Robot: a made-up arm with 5 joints.
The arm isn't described. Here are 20 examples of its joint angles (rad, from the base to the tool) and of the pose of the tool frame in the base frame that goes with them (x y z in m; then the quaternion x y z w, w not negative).
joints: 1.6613 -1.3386 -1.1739 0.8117 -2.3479
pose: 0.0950 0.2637 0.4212 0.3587 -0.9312 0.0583 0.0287
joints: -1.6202 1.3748 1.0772 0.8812 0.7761
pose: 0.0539 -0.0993 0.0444 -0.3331 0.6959 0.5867 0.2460
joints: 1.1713 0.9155 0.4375 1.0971 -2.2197
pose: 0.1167 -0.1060 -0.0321 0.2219 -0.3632 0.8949 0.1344
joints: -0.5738 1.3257 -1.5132 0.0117 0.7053
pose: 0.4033 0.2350 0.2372 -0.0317 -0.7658 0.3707 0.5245
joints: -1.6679 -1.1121 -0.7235 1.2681 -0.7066
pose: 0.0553 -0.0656 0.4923 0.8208 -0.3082 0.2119 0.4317
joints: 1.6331 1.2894 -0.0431 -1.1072 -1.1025
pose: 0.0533 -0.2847 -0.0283 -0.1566 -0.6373 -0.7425 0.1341
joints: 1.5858 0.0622 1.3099 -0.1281 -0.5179
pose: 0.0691 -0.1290 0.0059 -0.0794 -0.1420 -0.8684 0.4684
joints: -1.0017 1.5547 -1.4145 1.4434 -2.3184
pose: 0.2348 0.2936 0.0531 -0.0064 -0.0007 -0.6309 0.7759
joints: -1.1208 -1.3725 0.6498 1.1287 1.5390
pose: 0.1119 0.1327 0.3403 -0.1010 -0.5407 0.8059 0.2189
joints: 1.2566 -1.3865 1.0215 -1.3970 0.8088
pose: 0.1009 -0.0903 0.3805 0.8421 0.5308 -0.0235 0.0925
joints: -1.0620 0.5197 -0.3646 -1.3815 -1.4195
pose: 0.2138 0.2983 0.3048 0.9395 -0.2965 -0.0346 0.1678
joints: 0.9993 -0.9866 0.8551 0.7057 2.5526
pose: 0.1867 -0.1766 0.2536 -0.4701 0.0859 0.6002 0.6413
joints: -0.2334 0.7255 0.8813 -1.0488 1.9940
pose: 0.2316 0.0521 -0.0120 -0.3663 -0.3179 0.7751 0.4049
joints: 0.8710 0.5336 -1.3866 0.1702 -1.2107
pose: 0.2568 -0.2167 0.4699 0.1743 -0.8861 -0.3758 0.2080
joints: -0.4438 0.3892 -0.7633 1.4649 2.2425
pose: 0.3418 0.1461 0.2850 -0.1824 -0.1524 0.9407 0.2422
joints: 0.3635 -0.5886 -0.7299 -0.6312 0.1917
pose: 0.0634 0.0105 0.5604 0.2461 0.9508 -0.0207 0.1872
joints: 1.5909 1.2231 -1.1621 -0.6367 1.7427
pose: 0.0628 -0.4096 0.2245 -0.8765 0.0629 0.0246 0.4766
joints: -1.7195 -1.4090 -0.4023 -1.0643 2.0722
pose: 0.0809 -0.2141 0.4443 -0.1203 -0.7855 -0.5799 0.1798
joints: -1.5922 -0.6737 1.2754 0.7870 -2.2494
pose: 0.0454 0.1663 0.0907 0.0846 0.0332 -0.3442 0.9345
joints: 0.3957 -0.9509 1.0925 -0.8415 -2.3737
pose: 0.2638 -0.0732 0.2888 0.7694 -0.4797 -0.4163 0.0679
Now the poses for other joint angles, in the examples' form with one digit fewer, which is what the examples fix.
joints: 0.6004 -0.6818 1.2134 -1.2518 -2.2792
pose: 0.245 -0.113 0.228 0.693 -0.592 -0.410 0.044
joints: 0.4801 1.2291 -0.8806 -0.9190 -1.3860
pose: 0.420 -0.175 0.164 0.403 -0.779 -0.392 0.276
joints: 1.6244 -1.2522 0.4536 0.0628 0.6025
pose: 0.064 -0.124 0.445 -0.810 -0.423 -0.207 0.349
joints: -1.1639 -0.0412 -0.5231 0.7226 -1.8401
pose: 0.166 0.274 0.395 0.648 -0.029 -0.270 0.711
